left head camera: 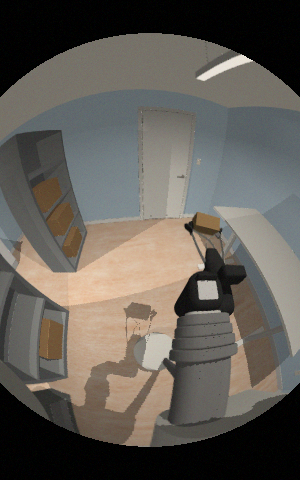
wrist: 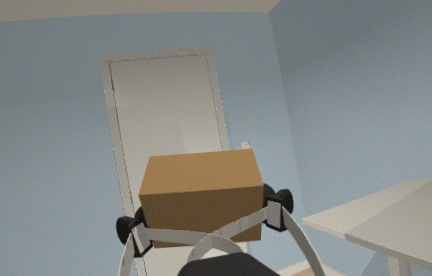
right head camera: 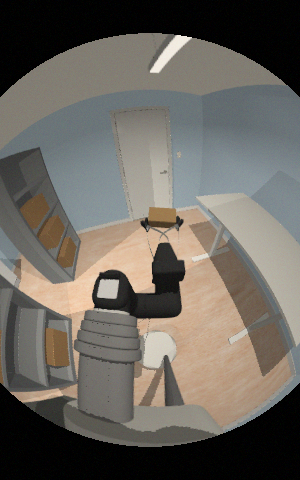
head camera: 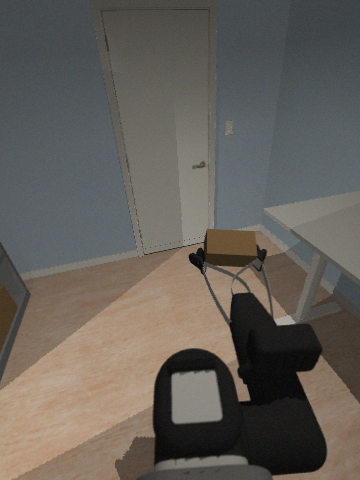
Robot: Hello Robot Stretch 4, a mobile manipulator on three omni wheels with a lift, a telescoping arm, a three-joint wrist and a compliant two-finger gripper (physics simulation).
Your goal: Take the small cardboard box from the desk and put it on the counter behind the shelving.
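Frame: origin at the robot's base, x ahead, y left, z up, level; metres.
Seen in the pictures: gripper, fingertip midpoint: (wrist: 208, 210) (right head camera: 162, 218) (head camera: 227, 249); robot's base, link origin: (left head camera: 154, 350) (right head camera: 155, 348).
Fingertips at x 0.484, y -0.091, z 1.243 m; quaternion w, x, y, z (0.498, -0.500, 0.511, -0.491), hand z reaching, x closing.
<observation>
Pixels of each thing's top centre, then the offset from my fingertips to it. Level surfaces: height alone.
- small brown cardboard box, top centre: (wrist: 195, 148) (head camera: 229, 229) (right head camera: 161, 207) (left head camera: 208, 214) dy +0.003, dx -0.019, dz +0.058 m
- white desk, surface height: dz -0.320 m
- brown box, top centre: (left head camera: 38, 335) (right head camera: 44, 345) dy +1.271, dx -0.708, dz -0.924 m
The small brown cardboard box (head camera: 231, 242) (left head camera: 207, 222) (right head camera: 162, 216) (wrist: 202, 172) is held level in the air, beyond the wrist. My gripper (head camera: 230, 259) (left head camera: 204, 230) (right head camera: 162, 224) (wrist: 208, 210) is shut on it, with one black fingertip against each short side. The white desk (head camera: 330, 220) (left head camera: 265, 250) (right head camera: 250, 235) (wrist: 380, 220) stands to the right, apart from the box. Grey shelving (left head camera: 30, 200) (right head camera: 25, 235) with several brown boxes stands at the left. I cannot make out the counter in these views.
A closed pale door (head camera: 150, 125) (left head camera: 162, 165) (right head camera: 142, 160) (wrist: 155, 110) is in the blue wall ahead. A second, nearer grey shelf unit stands at the lower left in both side head views, with a brown box (left head camera: 51, 339) (right head camera: 57, 347) in it.
</observation>
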